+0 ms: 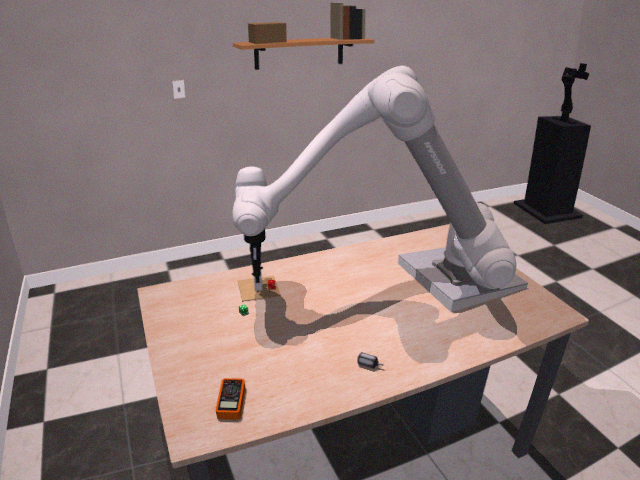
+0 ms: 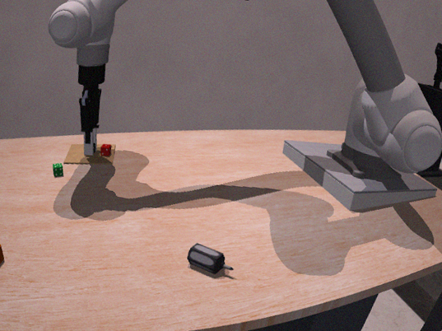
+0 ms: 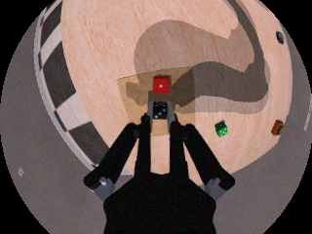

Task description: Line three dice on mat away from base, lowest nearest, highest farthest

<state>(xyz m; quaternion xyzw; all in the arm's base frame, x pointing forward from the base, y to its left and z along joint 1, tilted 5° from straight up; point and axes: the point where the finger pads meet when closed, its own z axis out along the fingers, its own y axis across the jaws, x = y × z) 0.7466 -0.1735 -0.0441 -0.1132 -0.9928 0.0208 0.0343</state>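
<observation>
Now: hand 20 mm above the black die. Also, from my hand: tan mat (40 mm below); red die (50 mm behind, 10 mm to the left, 20 mm below); green die (80 mm ahead, 130 mm to the left, 30 mm below).
</observation>
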